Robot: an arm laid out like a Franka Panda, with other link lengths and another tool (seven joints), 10 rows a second.
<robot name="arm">
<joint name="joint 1" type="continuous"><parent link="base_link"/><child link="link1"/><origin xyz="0 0 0.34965" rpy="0 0 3.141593"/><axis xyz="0 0 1"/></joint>
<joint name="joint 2" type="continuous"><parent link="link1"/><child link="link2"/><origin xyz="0 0 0" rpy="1.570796 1.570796 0"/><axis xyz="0 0 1"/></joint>
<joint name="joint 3" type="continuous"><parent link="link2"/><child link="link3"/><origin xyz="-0.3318 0 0" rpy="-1.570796 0 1.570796"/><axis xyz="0 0 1"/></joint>
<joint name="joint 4" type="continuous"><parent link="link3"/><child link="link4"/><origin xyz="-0.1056 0 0" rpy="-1.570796 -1.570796 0"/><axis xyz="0 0 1"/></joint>
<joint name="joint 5" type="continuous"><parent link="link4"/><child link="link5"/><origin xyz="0.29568 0.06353 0" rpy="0 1.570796 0"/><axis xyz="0 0 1"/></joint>
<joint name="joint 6" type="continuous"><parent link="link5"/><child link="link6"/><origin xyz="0 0 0" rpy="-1.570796 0 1.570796"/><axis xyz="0 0 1"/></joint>
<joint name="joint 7" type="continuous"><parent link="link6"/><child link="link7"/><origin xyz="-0.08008 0 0" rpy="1.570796 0 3.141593"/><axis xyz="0 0 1"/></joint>
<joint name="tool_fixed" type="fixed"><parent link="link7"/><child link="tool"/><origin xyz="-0.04 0.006 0.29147" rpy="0 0.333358 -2.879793"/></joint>
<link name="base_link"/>
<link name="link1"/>
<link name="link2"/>
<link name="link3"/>
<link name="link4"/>
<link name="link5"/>
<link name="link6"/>
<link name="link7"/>
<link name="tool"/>
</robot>
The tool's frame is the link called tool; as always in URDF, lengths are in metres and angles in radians. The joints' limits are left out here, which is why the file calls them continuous.
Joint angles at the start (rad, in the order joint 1, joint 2, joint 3, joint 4, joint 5, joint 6, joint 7):
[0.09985, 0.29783, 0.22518, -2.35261, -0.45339, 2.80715, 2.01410]
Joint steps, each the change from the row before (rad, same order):
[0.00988, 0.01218, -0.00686, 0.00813, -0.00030, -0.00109, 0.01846]
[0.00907, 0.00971, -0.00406, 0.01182, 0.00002, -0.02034, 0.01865]
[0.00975, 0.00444, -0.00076, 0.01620, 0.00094, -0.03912, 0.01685]
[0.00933, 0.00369, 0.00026, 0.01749, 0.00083, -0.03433, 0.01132]
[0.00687, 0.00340, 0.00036, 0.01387, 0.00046, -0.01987, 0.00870]
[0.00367, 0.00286, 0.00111, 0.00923, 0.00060, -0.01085, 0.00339]
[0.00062, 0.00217, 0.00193, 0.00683, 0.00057, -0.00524, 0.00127]
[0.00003, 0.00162, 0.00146, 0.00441, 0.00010, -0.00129, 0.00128]
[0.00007, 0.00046, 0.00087, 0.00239, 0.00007, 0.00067, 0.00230]
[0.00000, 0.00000, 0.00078, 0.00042, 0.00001, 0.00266, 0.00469]
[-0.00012, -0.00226, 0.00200, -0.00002, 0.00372, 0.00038, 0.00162]
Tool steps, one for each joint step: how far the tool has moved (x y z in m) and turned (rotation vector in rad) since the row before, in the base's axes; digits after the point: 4 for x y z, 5 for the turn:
[0.0011, 0.0021, -0.0038, 0.00216, 0.00463, -0.01516]
[-0.0007, -0.0001, -0.0038, -0.00825, 0.01300, -0.01689]
[-0.0019, -0.0010, -0.0019, -0.01781, 0.01755, -0.01530]
[-0.0006, 0.0003, -0.0003, -0.01506, 0.01198, -0.00875]
[0.0009, 0.0016, 0.0004, -0.00729, 0.00440, -0.00583]
[0.0008, 0.0015, 0.0003, -0.00333, 0.00203, -0.00151]
[0.0013, 0.0013, 0.0006, -0.00037, -0.00030, -0.00062]
[0.0013, 0.0012, 0.0005, 0.00115, -0.00159, -0.00046]
[0.0011, 0.0010, 0.0006, 0.00189, -0.00238, -0.00150]
[0.0007, 0.0011, 0.0005, 0.00292, -0.00263, -0.00349]
[0.0002, 0.0014, 0.0013, 0.00324, -0.00161, -0.00293]

